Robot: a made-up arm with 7 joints. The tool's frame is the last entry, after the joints. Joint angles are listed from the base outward. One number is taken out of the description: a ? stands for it. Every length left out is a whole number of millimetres.
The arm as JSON. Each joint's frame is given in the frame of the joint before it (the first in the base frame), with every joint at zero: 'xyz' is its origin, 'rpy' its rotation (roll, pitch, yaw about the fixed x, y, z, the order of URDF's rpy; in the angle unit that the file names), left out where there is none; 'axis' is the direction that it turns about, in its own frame. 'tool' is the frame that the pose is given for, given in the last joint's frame.
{
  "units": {
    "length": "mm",
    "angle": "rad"
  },
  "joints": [
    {
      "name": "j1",
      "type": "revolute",
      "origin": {
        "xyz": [
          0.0,
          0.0,
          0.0
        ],
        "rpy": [
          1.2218,
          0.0,
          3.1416
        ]
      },
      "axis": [
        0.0,
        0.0,
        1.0
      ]
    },
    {
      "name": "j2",
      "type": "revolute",
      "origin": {
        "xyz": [
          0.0,
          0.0,
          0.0
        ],
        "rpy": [
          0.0,
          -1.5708,
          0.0
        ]
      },
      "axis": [
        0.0,
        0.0,
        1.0
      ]
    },
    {
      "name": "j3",
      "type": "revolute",
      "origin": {
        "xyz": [
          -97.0,
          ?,
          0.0
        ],
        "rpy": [
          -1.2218,
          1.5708,
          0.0
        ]
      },
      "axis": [
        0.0,
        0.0,
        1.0
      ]
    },
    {
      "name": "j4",
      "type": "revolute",
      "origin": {
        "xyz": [
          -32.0,
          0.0,
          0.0
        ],
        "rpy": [
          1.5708,
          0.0,
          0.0
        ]
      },
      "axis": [
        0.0,
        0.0,
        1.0
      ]
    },
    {
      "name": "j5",
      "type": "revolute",
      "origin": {
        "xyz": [
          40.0,
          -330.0,
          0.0
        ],
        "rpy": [
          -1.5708,
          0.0,
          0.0
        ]
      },
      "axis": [
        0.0,
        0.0,
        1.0
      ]
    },
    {
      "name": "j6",
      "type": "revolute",
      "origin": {
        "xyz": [
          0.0,
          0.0,
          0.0
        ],
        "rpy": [
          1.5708,
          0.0,
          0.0
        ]
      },
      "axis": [
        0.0,
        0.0,
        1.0
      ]
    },
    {
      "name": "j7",
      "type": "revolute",
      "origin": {
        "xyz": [
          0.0,
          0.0,
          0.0
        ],
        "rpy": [
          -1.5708,
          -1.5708,
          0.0
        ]
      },
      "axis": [
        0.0,
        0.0,
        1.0
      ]
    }
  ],
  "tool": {
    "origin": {
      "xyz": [
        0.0,
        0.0,
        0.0
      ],
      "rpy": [
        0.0,
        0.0,
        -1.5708
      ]
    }
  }
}
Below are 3 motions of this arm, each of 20 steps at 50 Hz.
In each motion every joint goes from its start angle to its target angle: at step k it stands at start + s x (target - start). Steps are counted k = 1, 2, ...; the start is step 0. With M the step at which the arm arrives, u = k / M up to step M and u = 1 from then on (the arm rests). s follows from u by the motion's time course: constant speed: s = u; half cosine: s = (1 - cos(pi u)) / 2; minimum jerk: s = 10 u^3 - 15 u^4 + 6 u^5.
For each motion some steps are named. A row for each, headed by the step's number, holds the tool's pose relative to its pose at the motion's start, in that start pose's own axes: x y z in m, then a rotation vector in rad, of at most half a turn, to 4 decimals.
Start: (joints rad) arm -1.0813 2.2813 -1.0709 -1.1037 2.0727 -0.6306 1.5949
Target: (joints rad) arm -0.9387 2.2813 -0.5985 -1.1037 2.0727 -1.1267 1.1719
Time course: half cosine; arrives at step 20
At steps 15, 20:
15: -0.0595 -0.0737 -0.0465 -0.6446 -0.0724 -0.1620
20: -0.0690 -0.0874 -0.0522 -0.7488 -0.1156 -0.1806

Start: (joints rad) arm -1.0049 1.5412 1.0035 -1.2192 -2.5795 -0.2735 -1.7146
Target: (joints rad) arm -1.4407 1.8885 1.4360 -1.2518 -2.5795 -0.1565 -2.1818
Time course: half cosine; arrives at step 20
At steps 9, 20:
9: 0.0935 -0.1192 0.0182 -0.3235 -0.2529 -0.0441
20: 0.2322 -0.2266 0.1264 -0.6595 -0.7170 -0.0791

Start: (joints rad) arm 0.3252 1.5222 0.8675 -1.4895 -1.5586 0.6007 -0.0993
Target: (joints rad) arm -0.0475 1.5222 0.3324 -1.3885 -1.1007 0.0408 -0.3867
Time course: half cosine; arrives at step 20
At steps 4, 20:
4: 0.0097 0.0013 0.0037 -0.0210 -0.0754 0.0160
20: 0.0934 0.0253 0.0368 -0.0089 -0.7658 0.2138

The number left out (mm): -266.0
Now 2 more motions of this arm.
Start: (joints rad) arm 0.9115 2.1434 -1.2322 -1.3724 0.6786 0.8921 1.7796
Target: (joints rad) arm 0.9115 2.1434 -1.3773 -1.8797 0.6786 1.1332 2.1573
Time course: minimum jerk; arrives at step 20
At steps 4, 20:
4: -0.0091 -0.0025 0.0038 -0.0005 0.0147 0.0014
20: -0.1488 -0.0093 0.0906 0.0309 0.2402 0.0151

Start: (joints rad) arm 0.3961 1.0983 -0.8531 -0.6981 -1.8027 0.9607 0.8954
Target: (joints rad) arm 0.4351 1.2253 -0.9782 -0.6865 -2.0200 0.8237 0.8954
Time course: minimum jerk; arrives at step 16
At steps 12, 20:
12: -0.0565 -0.0268 0.0221 -0.0335 -0.2863 -0.2807
20: -0.0633 -0.0294 0.0247 -0.0396 -0.3188 -0.3140

